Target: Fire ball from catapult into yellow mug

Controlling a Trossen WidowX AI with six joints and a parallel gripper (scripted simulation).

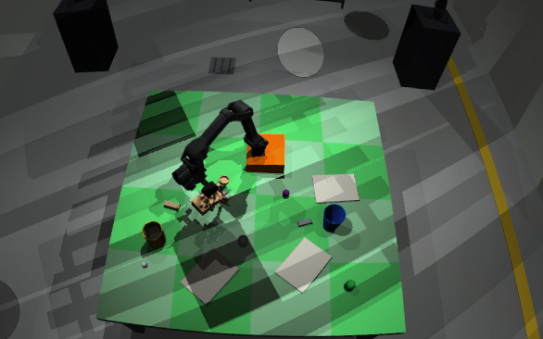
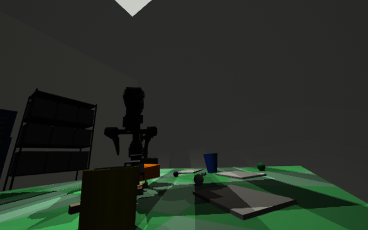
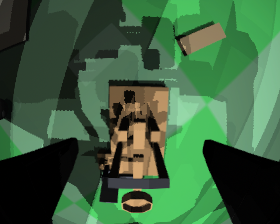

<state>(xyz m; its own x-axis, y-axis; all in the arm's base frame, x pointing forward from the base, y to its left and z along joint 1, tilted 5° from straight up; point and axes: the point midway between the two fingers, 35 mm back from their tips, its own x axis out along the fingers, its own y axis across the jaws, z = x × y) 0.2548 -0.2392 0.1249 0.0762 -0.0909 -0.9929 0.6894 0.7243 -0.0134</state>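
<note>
Now: the purple ball 60 mm behind my gripper tip, 380 mm to the left of it and 120 mm below it. From my gripper tip the other things lie so: small wooden block (10 mm ahead, 140 mm to the right, 120 mm below); then wooden catapult (50 mm behind, 70 mm to the left, 80 mm below); then yellow mug (190 mm ahead, 190 mm to the right, 100 mm below).
</note>
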